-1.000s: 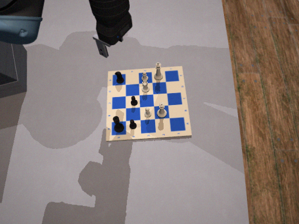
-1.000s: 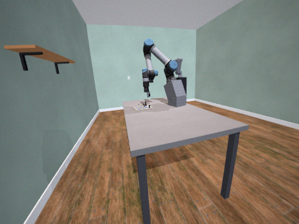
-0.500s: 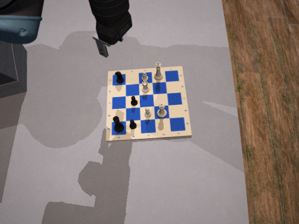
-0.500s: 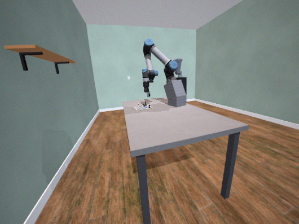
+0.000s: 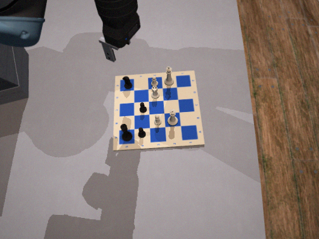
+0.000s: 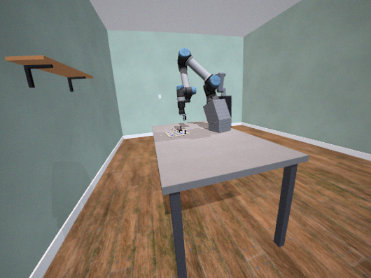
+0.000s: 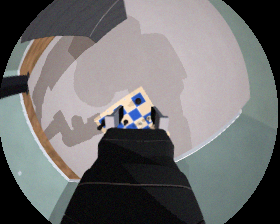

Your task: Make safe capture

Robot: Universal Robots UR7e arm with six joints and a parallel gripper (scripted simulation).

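Right now my hand is 14 cm above the black knight. The rest, counted from my hand: chessboard: 7 cm ahead, 8 cm to the right, 16 cm below; then black queen: 1 cm behind, 15 cm to the right, 13 cm below; then white king: 11 cm ahead, 13 cm below.
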